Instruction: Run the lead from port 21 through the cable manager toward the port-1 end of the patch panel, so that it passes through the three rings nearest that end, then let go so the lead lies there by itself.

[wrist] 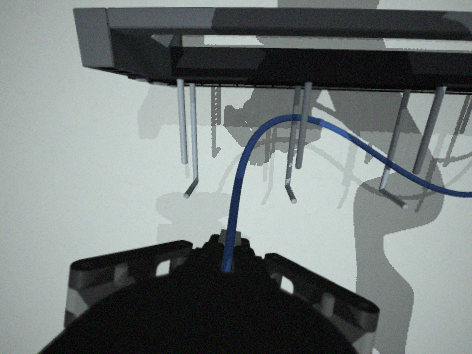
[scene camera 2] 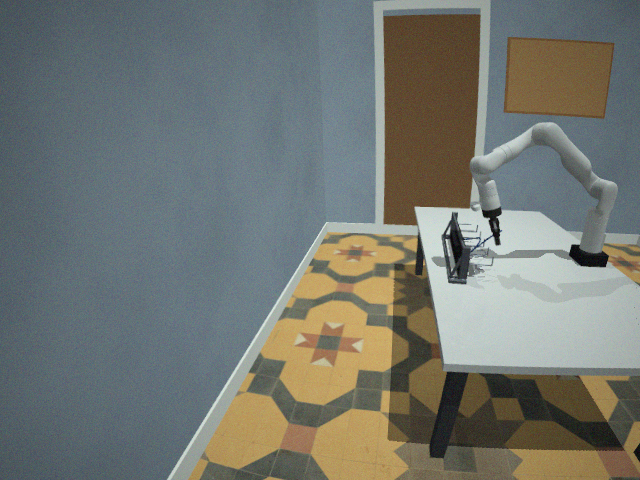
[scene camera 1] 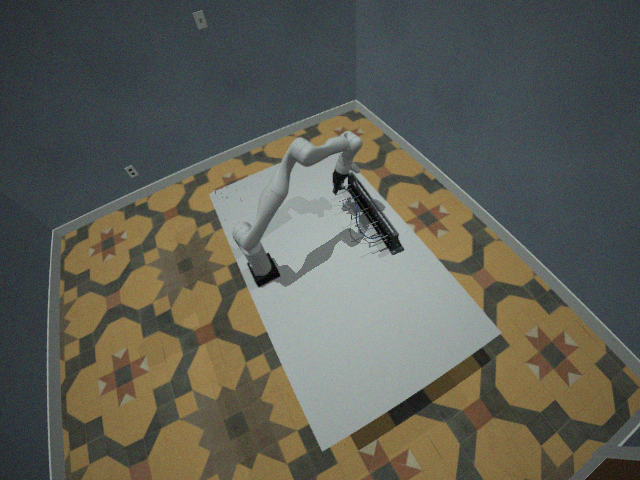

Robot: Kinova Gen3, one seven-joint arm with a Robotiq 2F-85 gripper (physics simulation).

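Note:
The blue lead (scene camera 1: 357, 221) (scene camera 2: 481, 242) (wrist: 240, 165) rises from my gripper (scene camera 1: 337, 192) (scene camera 2: 497, 243) (wrist: 229, 242), which is shut on it. My gripper is above the table in front of the panel, near the panel end at left in the wrist view. The lead bends right there, passing between the rods of the second ring (wrist: 291, 150). It crosses the lower rod of the third ring (wrist: 397, 130) and runs close to the upper rod's tip. The end ring (wrist: 194, 135) is left of the lead, apart from it. The black patch panel (scene camera 1: 376, 212) (scene camera 2: 456, 248) (wrist: 310, 22) stands upright. Port numbers are unreadable.
More thin rings and rods stick out along the panel's front. The white table (scene camera 1: 372, 330) (scene camera 2: 527, 330) carries the panel and the arm's black base (scene camera 1: 263, 271) (scene camera 2: 588, 255). The panel stands near one long table edge. Arm shadows fall across the rings.

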